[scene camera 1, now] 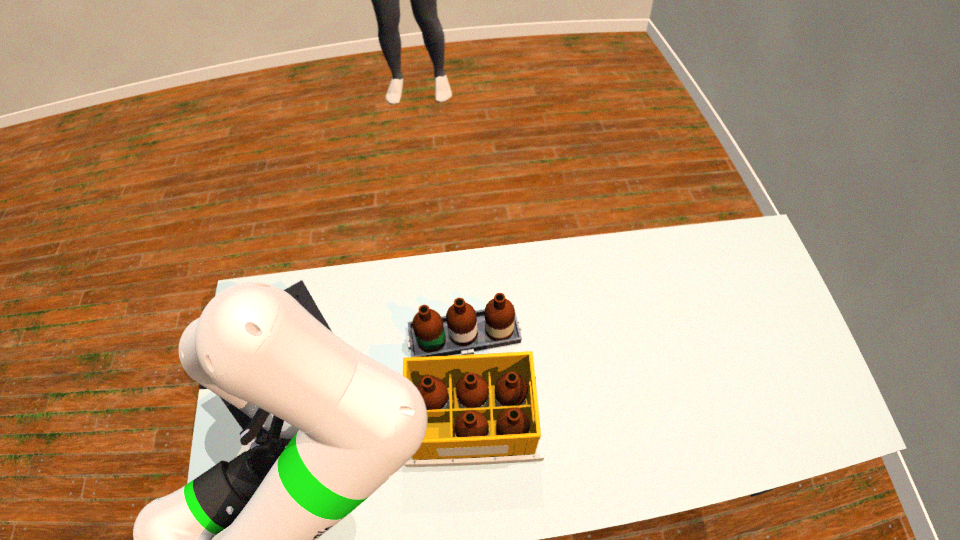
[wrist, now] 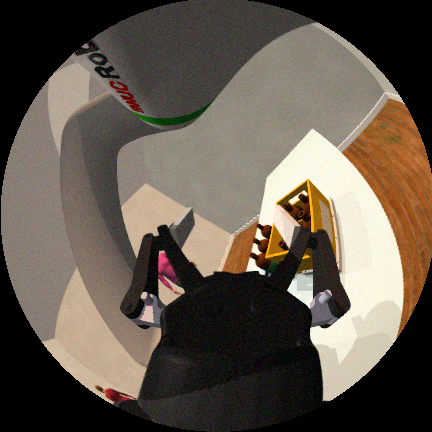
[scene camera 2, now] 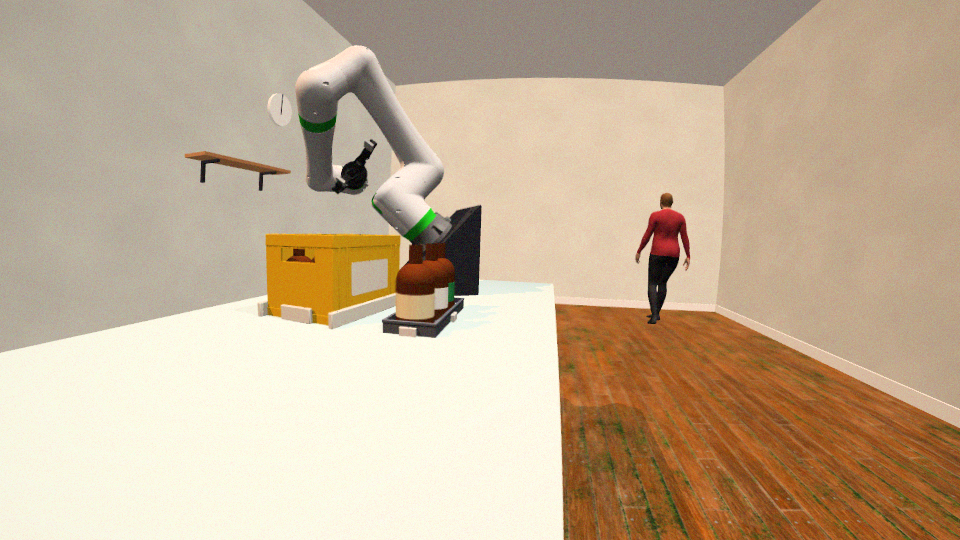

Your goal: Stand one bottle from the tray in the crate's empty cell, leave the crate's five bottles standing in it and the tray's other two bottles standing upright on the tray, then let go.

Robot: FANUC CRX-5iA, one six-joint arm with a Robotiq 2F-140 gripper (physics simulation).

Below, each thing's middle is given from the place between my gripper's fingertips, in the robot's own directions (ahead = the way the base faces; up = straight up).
I see my gripper 310 mm above the green-label bottle (scene camera 1: pixel 427 324), 280 mm to the right of it and 150 mm short of it.
